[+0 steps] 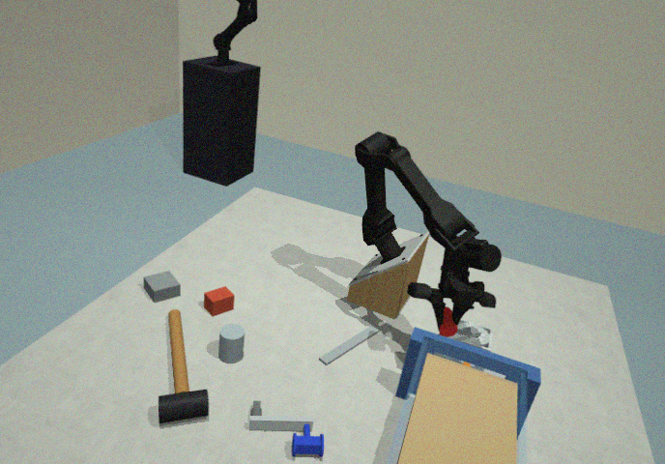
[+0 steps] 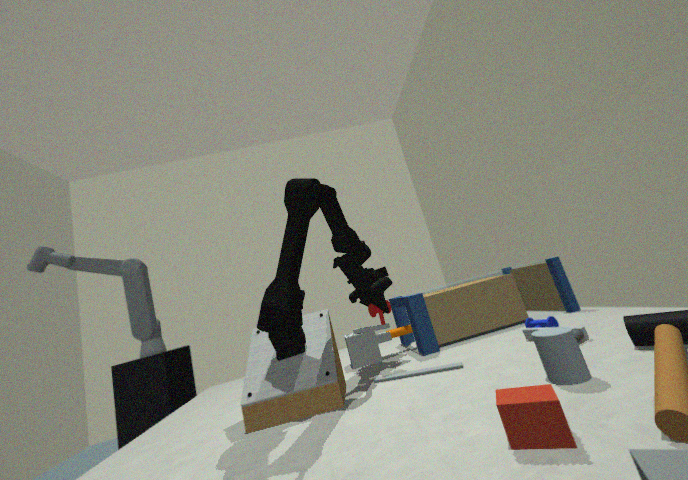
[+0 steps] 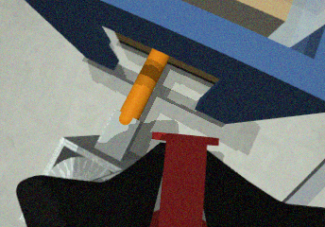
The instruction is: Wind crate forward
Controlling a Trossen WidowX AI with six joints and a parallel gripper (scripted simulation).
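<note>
Now: gripper tip 5 cm past the red-knobbed crank handle, 3 cm above it and 2 cm to the right of it. Also, from my gripper tip: blue steel frame: 7 cm to the left, 7 cm ahead, 2 cm below; then red knob: 2 cm behind, 1 cm to the right; then winch: 11 cm behind, 10 cm below, 5 cm to the left.
</note>
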